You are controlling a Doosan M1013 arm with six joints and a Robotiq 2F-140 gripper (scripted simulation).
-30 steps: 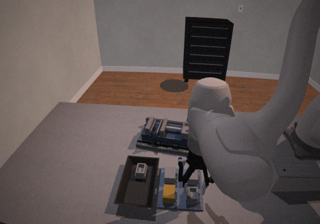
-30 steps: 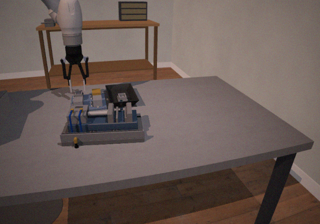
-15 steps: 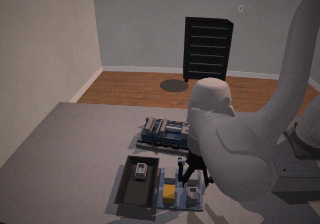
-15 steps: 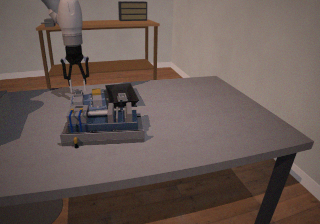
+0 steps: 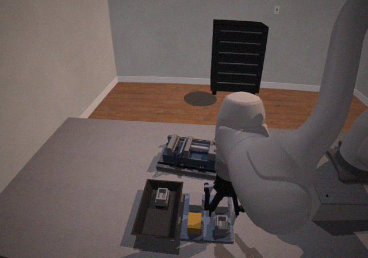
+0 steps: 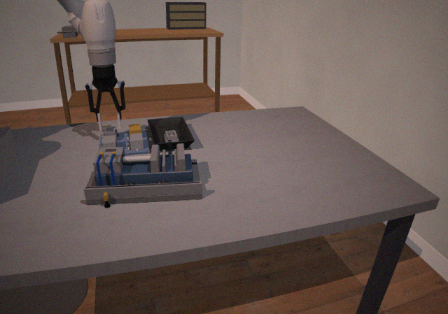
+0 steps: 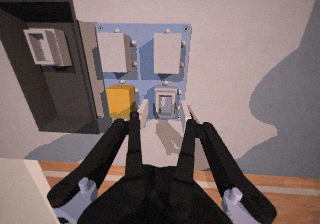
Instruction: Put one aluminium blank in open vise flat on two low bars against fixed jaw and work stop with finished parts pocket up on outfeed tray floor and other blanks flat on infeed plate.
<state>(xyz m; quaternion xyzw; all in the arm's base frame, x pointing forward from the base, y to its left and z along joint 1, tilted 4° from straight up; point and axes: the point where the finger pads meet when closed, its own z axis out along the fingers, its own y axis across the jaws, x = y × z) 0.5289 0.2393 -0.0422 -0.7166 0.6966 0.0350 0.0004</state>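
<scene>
The infeed plate is 40 mm ahead of my hand, 40 mm to the right of it and 70 mm below it. The rest, counted from my hand: blue vise 110 mm ahead, 330 mm to the right, 40 mm below; brass blank 90 mm ahead, 50 mm below; aluminium blank 90 mm ahead, 90 mm to the right, 50 mm below.
</scene>
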